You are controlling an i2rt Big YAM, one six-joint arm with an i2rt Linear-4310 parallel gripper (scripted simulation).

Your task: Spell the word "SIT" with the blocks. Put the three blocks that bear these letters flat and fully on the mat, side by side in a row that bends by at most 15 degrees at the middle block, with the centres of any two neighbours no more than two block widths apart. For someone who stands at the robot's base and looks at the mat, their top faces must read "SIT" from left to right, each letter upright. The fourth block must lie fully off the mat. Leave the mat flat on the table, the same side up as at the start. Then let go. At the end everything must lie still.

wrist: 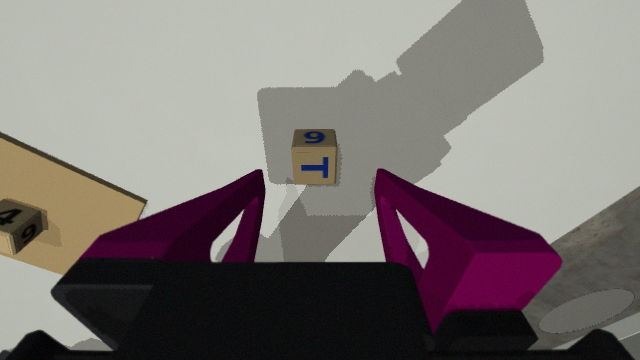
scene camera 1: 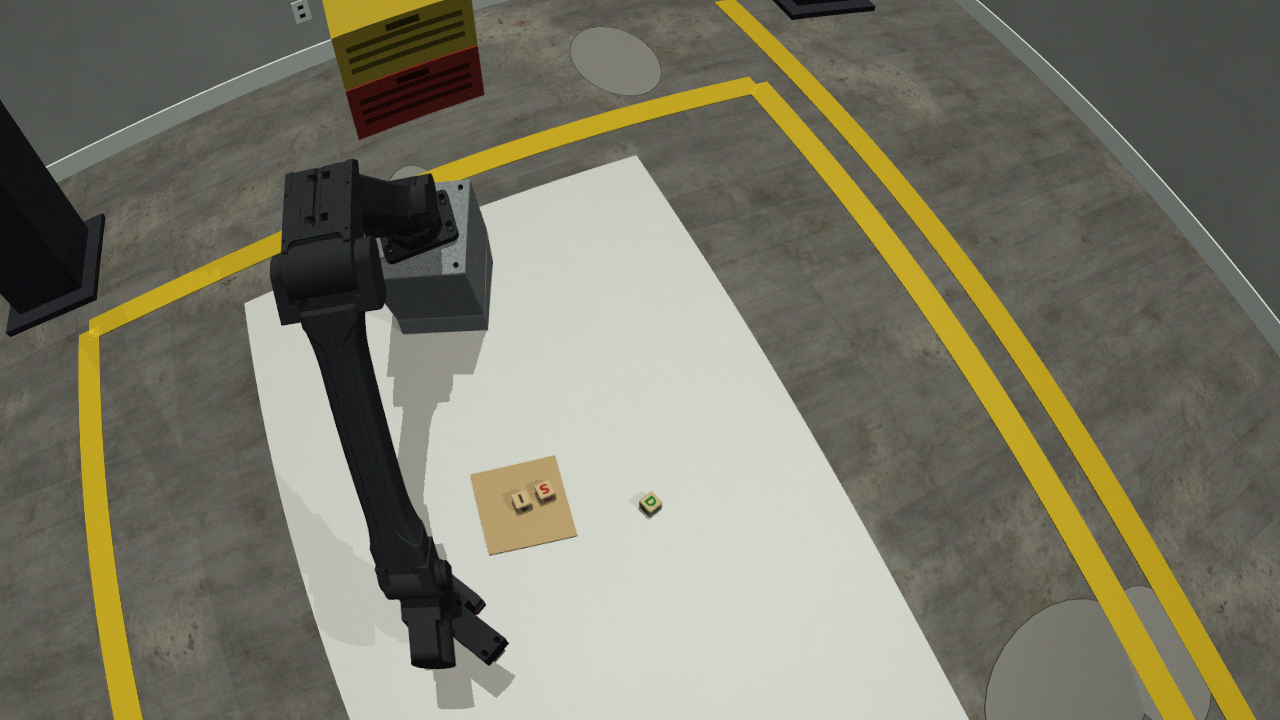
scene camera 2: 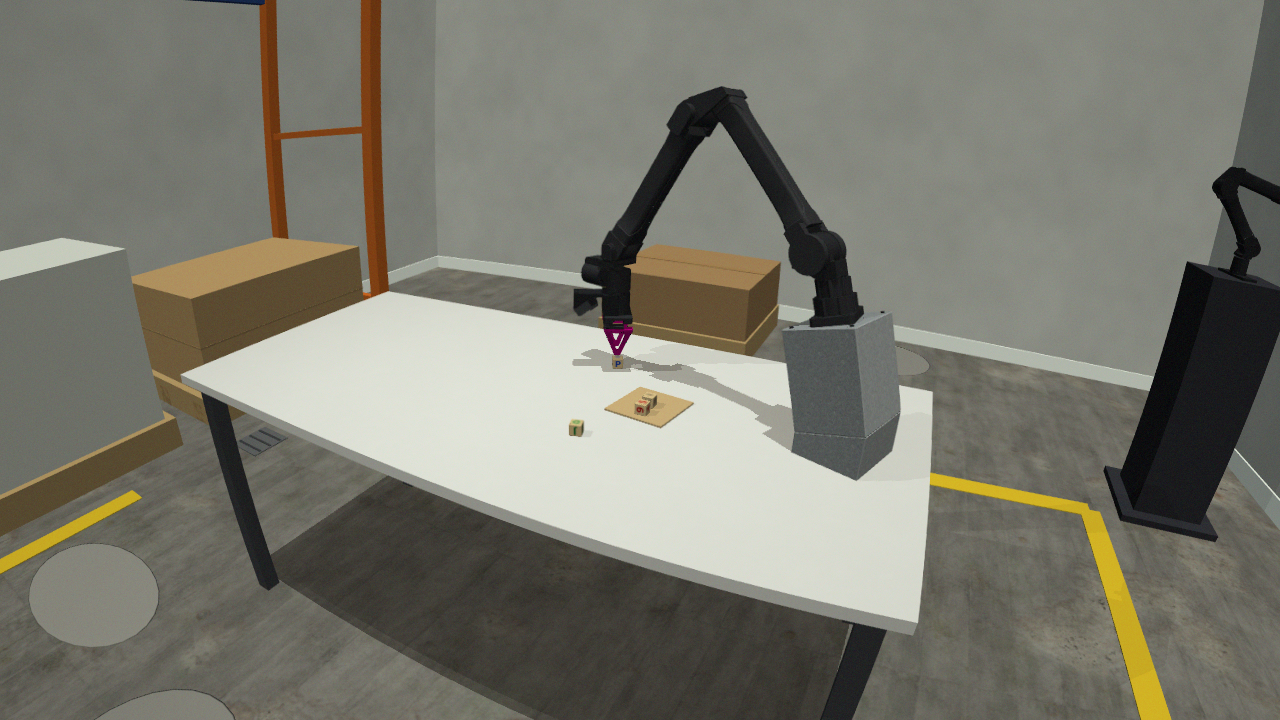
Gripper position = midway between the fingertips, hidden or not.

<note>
In view: my gripper (scene camera 2: 616,350) and a tan mat (scene camera 1: 505,530).
The tan mat is seen too in the wrist view (wrist: 76,207) and in scene camera 2 (scene camera 2: 668,407). My gripper also shows in the wrist view (wrist: 319,179).
</note>
